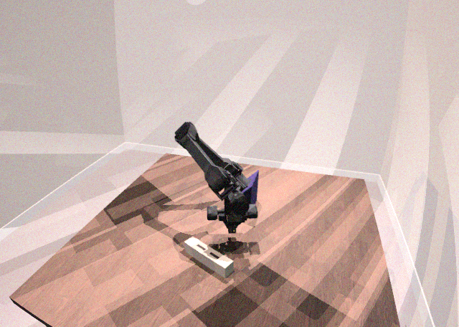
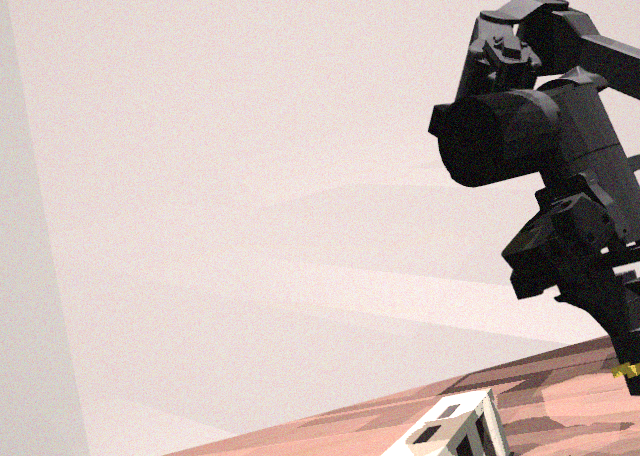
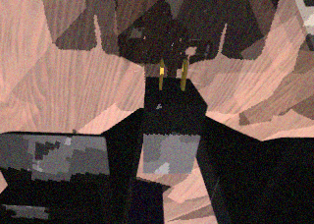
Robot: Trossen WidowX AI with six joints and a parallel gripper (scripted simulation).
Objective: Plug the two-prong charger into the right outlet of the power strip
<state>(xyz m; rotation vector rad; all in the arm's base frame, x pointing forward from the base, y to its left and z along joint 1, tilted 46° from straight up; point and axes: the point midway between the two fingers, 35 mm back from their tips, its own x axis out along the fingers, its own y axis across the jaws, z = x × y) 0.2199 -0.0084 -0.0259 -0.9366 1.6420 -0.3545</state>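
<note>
The dark charger is 20 mm ahead of my gripper tip, 10 mm to the left of it and 10 mm above it.
</note>
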